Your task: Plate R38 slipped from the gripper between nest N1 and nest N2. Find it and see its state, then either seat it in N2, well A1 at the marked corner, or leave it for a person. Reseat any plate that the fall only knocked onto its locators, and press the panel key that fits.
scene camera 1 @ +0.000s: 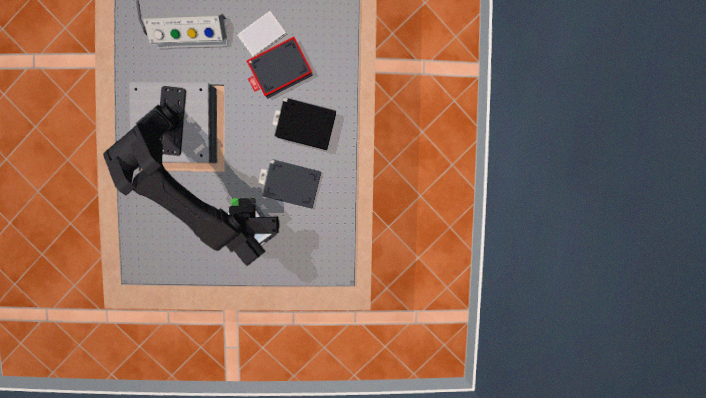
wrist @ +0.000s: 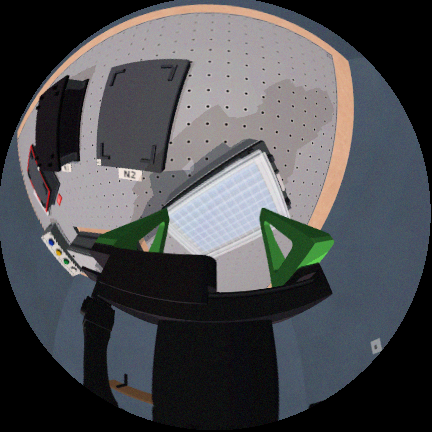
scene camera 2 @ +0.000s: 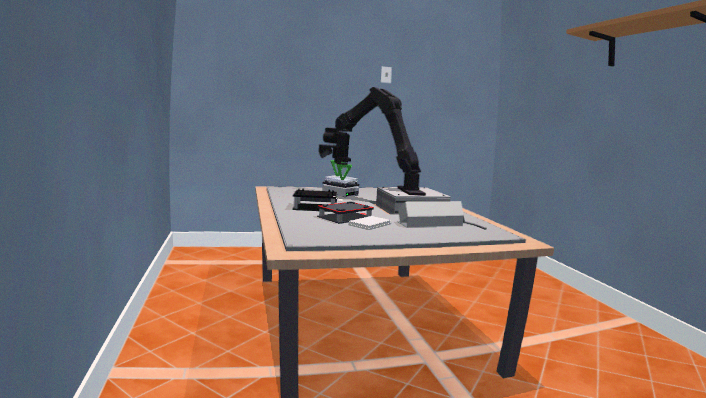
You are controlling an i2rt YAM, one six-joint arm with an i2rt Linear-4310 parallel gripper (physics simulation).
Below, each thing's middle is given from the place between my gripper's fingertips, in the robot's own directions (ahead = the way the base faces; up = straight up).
The dark station labelled N2 (scene camera 1: pixel 285 182) is 10 cm ahead of my hand, 12 cm to the left of it and 7 cm below it.
